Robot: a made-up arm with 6 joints.
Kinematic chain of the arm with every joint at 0, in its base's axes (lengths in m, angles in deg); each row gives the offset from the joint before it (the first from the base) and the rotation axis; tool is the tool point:
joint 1: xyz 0 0 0.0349 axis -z
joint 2: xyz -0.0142 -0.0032 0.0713 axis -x
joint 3: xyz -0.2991 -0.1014 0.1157 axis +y
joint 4: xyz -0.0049 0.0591 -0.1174 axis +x
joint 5: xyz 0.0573 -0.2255 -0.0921 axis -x
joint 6: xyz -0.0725 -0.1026 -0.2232 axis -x
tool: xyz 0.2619 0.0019 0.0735
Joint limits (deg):
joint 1: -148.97..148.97
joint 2: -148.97..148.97
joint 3: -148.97..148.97
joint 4: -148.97..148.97
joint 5: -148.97..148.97
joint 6: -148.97..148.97
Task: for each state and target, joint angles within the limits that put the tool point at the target. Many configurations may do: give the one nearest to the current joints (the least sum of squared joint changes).
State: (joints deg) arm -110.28 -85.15 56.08 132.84 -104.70 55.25
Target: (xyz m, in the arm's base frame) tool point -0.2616 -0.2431 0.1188
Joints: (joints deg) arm -68.27 -85.21 65.37 126.33 -115.25 54.18
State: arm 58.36 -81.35 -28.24 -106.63 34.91 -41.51
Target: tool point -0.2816 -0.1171 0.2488
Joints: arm 71.92 -76.79 20.61 -117.17 47.51 -30.45
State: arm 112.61 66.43 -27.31 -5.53 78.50 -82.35
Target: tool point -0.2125 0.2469 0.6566
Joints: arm 106.69 32.72 -48.78 -18.85 67.36 -96.11
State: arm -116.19 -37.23 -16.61 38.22 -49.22 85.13
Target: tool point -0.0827 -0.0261 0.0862
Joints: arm -121.11 -37.62 -21.67 38.91 -68.05 84.44
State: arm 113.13 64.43 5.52 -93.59 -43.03 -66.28
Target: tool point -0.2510 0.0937 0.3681
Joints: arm 93.09 38.23 20.11 -91.64 -65.06 -61.83
